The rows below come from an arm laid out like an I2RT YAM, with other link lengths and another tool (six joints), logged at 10 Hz.
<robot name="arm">
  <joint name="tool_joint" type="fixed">
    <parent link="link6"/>
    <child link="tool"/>
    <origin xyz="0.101 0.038 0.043" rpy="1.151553 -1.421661 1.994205"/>
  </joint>
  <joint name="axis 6" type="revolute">
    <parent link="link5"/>
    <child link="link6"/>
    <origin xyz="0.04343 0 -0.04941"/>
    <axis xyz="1 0 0"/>
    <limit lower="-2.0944" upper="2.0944"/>
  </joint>
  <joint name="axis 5" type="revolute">
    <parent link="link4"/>
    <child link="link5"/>
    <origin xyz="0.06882 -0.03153 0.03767"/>
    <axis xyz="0 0 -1"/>
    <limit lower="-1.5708" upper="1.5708"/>
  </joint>
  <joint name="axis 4" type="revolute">
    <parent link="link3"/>
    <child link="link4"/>
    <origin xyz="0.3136 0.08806 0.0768"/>
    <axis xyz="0 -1 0"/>
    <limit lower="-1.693" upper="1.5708"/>
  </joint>
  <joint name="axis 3" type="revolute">
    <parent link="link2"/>
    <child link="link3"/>
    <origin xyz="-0.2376 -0.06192 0"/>
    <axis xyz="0 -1 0"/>
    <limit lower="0" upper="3.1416"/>
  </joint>
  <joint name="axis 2" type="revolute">
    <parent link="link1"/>
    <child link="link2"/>
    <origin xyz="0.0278 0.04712 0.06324"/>
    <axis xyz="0 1 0"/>
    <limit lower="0" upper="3.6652"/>
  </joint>
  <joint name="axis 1" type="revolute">
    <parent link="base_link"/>
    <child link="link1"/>
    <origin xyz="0 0 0.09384"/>
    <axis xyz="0 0 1"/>
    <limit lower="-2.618" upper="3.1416"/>
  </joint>
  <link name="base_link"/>
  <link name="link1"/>
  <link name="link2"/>
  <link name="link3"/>
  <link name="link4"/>
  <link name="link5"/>
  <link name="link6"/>
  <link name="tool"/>
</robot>
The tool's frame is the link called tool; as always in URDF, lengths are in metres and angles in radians.
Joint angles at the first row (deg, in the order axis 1, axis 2, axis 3, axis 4, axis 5, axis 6):
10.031 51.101 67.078 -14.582 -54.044 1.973
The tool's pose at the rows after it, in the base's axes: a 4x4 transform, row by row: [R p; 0 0 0 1], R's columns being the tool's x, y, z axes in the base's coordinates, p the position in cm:
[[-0.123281, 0.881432, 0.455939, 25.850], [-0.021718, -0.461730, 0.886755, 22.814], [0.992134, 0.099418, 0.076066, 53.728], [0, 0, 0, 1]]
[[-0.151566, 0.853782, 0.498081, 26.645], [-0.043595, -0.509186, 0.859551, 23.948], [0.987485, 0.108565, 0.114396, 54.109], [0, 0, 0, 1]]
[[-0.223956, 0.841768, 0.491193, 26.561], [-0.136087, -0.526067, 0.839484, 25.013], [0.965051, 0.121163, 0.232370, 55.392], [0, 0, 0, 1]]
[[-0.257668, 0.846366, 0.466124, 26.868], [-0.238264, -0.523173, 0.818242, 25.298], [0.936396, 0.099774, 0.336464, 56.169], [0, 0, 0, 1]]
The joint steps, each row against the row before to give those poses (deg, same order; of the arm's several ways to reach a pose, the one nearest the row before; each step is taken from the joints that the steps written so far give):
0.437 1.481 0.422 1.092 2.080 1.245
3.335 0.944 -0.529 4.466 6.326 1.504
3.546 0.589 -2.457 11.900 4.532 4.829
1.546 1.499 -2.348 11.617 2.004 5.926

